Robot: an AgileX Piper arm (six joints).
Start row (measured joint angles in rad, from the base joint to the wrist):
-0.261, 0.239, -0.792, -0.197, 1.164, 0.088
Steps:
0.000, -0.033, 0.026, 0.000, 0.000, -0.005
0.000, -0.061, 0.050, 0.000, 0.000, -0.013
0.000, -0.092, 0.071, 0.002, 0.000, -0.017
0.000, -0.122, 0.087, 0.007, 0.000, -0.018
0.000, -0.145, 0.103, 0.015, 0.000, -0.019
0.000, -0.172, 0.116, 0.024, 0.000, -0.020
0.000, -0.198, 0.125, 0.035, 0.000, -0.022
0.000, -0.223, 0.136, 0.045, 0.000, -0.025
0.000, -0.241, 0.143, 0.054, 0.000, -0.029
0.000, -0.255, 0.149, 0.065, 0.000, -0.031
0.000, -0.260, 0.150, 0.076, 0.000, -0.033
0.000, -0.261, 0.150, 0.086, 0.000, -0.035
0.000, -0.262, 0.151, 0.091, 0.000, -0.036
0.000, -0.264, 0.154, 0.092, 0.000, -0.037
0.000, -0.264, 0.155, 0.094, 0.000, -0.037
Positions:
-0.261, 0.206, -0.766, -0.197, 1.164, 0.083
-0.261, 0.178, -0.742, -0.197, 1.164, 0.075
-0.261, 0.147, -0.721, -0.195, 1.164, 0.071
-0.261, 0.117, -0.705, -0.190, 1.164, 0.070
-0.261, 0.094, -0.689, -0.182, 1.164, 0.069
-0.261, 0.067, -0.676, -0.173, 1.164, 0.068
-0.261, 0.041, -0.667, -0.162, 1.164, 0.066
-0.261, 0.016, -0.656, -0.152, 1.164, 0.063
-0.261, -0.002, -0.649, -0.143, 1.164, 0.059
-0.261, -0.016, -0.643, -0.132, 1.164, 0.057
-0.261, -0.021, -0.642, -0.121, 1.164, 0.055
-0.261, -0.022, -0.642, -0.111, 1.164, 0.053
-0.261, -0.023, -0.641, -0.106, 1.164, 0.052
-0.261, -0.025, -0.638, -0.105, 1.164, 0.051
-0.261, -0.025, -0.637, -0.103, 1.164, 0.051

